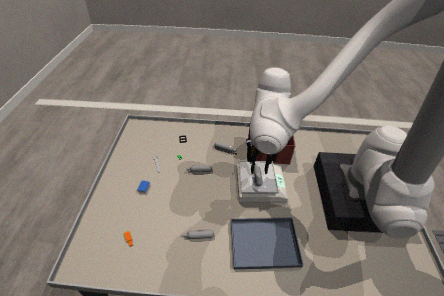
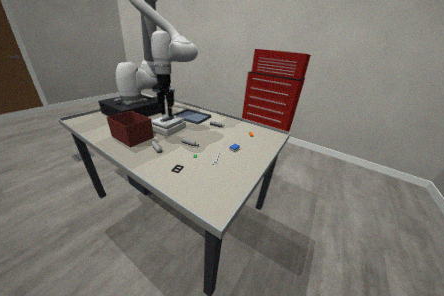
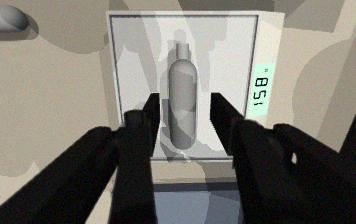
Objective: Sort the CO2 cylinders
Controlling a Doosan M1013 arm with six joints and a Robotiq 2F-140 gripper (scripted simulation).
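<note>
My hand is 70 mm above the scale plate. Also, from my hand: blue-grey tray (270 mm to the left, 120 mm below, 20 mm behind); red scrap bin (220 mm to the right, 90 mm below, 70 mm behind); white scale (90 mm below, 10 mm behind).
</note>
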